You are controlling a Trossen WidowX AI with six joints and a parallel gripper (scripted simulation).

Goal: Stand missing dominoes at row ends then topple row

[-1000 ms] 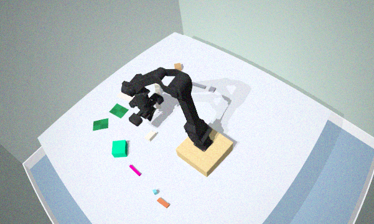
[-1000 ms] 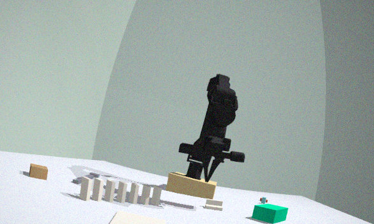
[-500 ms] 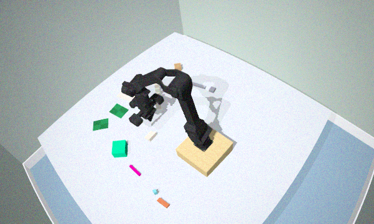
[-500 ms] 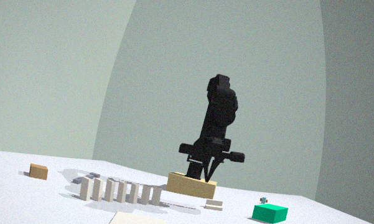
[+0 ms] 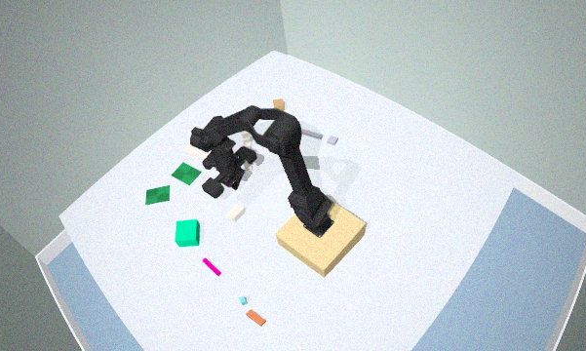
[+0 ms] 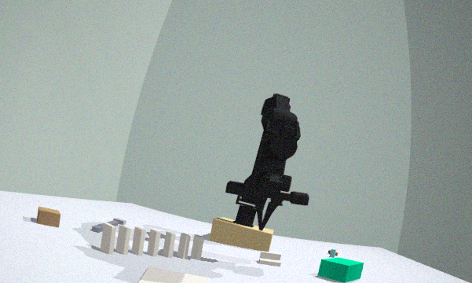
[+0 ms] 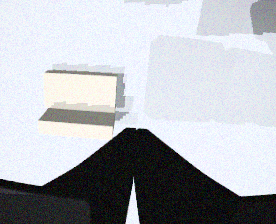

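The green block lies 20 cm to the left of my gripper tip, 6 cm below it and 4 cm ahead of it. The rest, counted from my gripper tip: magenta stick: 22 cm to the left, 10 cm behind, 7 cm below; then cream flat tile: 31 cm ahead, 8 cm to the right, 8 cm below; then cyan cube: 26 cm behind, 24 cm to the left, 7 cm below.
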